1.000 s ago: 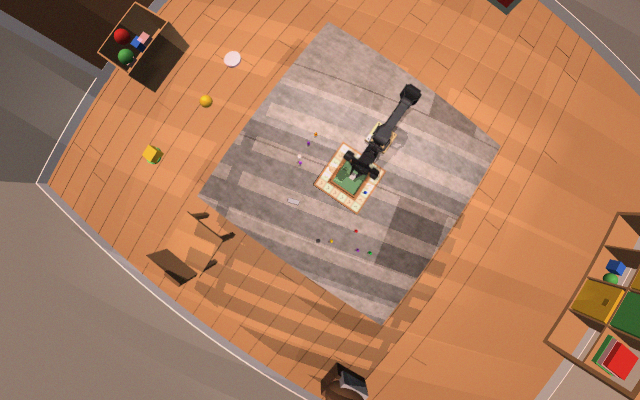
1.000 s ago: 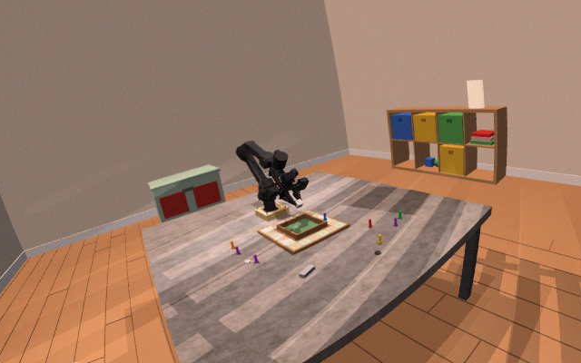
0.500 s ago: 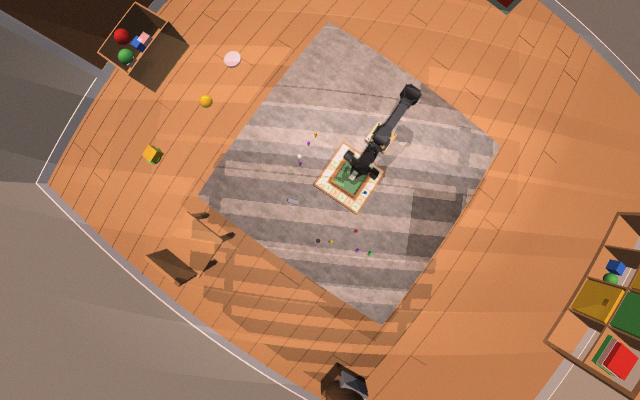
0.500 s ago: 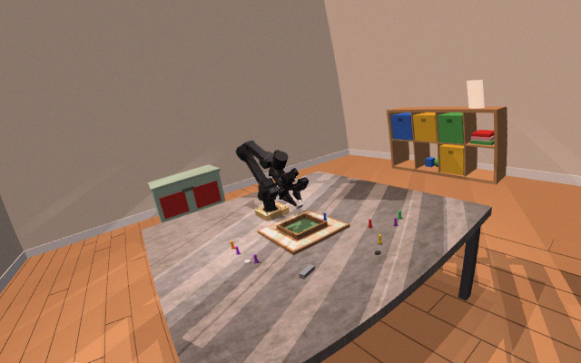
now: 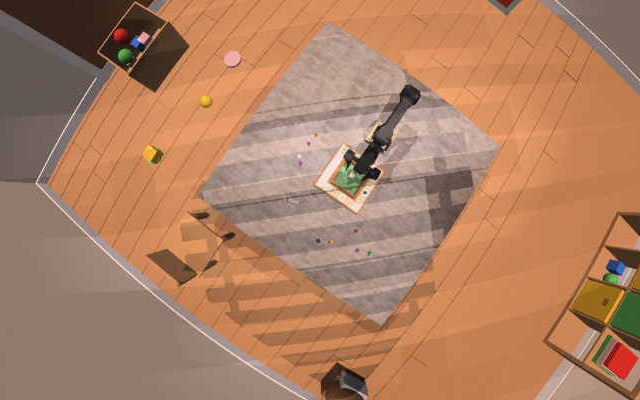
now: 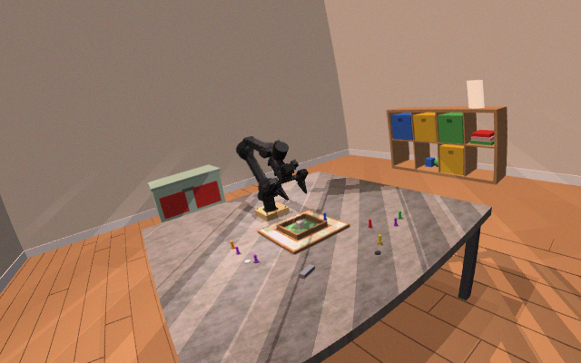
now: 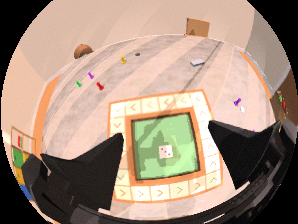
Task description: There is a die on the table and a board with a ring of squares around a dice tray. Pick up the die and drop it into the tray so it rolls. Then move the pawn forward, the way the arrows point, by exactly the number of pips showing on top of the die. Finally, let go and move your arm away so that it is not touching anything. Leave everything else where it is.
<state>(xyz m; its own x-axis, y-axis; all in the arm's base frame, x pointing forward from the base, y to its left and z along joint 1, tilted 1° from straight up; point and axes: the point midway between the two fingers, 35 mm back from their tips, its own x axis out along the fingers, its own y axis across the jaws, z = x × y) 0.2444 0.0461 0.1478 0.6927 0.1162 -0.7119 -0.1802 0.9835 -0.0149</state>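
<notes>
Now: gripper tip 110 mm to the right of the blue pawn and 130 mm above it. Round my gripper tip: green dice tray (150 mm below); red pawn (170 mm ahead, 230 mm to the left, 140 mm below); white die (10 mm behind, 130 mm below).
</notes>
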